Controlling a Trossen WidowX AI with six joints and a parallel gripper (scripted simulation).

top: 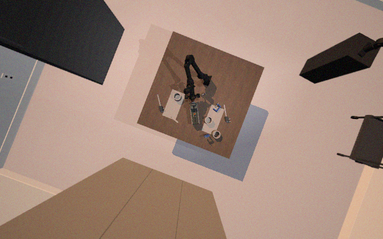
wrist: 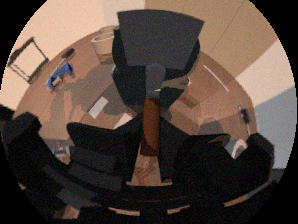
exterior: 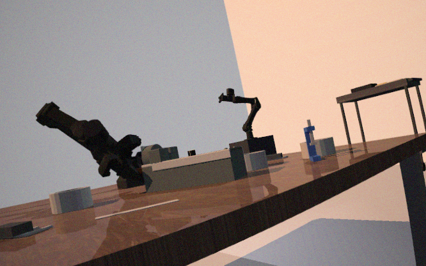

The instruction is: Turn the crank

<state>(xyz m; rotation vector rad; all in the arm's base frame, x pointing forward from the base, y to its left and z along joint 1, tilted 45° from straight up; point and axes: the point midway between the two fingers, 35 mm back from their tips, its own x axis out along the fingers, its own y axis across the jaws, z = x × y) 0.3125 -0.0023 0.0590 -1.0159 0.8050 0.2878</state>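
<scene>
My gripper tip is 20 mm past the crank handle, 10 mm to the left of it and 30 mm below it. From my gripper tip the other things lie so: red pointer: 130 mm ahead, 100 mm to the left, 50 mm above; thin white rod: 310 mm ahead, 110 mm to the right, 30 mm below.
</scene>
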